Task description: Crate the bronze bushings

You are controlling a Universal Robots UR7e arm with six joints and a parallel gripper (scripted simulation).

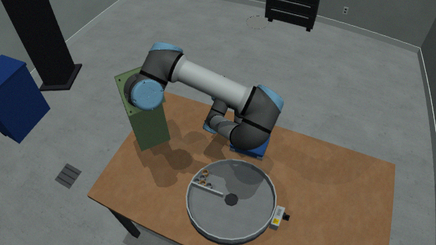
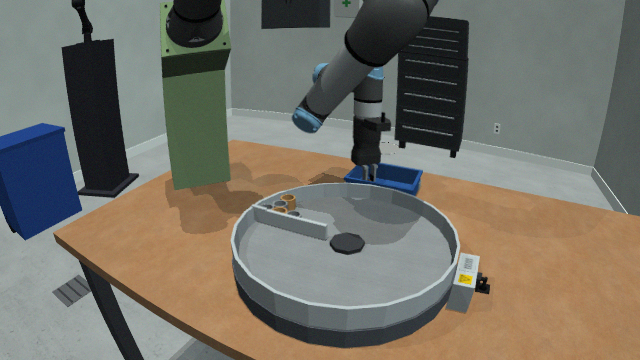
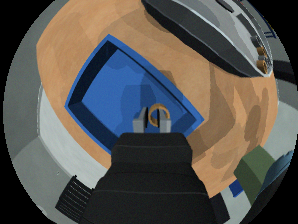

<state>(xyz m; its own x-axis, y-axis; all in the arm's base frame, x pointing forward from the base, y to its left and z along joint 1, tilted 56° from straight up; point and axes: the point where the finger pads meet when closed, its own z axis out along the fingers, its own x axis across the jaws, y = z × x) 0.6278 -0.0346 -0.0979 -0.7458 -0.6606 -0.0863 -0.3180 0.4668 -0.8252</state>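
My gripper is now 5 cm short of the blue crate and 1 cm to the right of it. From my hand the other things lie so: grey turning table 35 cm to the right, 6 cm behind, 2 cm above.
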